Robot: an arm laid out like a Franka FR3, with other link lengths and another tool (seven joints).
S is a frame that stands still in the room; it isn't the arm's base.
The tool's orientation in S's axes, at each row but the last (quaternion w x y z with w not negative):
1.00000, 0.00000, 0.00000, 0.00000
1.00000, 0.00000, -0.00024, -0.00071
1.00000, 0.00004, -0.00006, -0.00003
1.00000, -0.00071, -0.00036, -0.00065
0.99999, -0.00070, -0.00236, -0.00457
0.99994, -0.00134, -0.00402, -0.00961
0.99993, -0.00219, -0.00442, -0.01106
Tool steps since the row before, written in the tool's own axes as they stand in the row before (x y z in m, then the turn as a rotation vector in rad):
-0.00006, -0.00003, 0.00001, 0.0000, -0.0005, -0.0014
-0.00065, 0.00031, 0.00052, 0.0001, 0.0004, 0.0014
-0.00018, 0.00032, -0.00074, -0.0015, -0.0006, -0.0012
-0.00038, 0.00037, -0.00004, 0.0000, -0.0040, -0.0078
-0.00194, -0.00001, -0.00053, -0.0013, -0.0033, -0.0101
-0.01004, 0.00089, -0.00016, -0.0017, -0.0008, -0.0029
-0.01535, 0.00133, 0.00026, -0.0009, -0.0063, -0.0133
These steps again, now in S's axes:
-0.00006, -0.00003, 0.00001, 0.0000, -0.0005, -0.0014
-0.00065, 0.00031, 0.00052, 0.0001, 0.0004, 0.0014
-0.00018, 0.00032, -0.00074, -0.0015, -0.0006, -0.0012
-0.00038, 0.00037, -0.00004, 0.0000, -0.0040, -0.0078
-0.00194, 0.00001, -0.00054, -0.0013, -0.0033, -0.0101
-0.01002, 0.00108, -0.00024, -0.0017, -0.0008, -0.0029
-0.01532, 0.00167, 0.00012, -0.0009, -0.0063, -0.0133

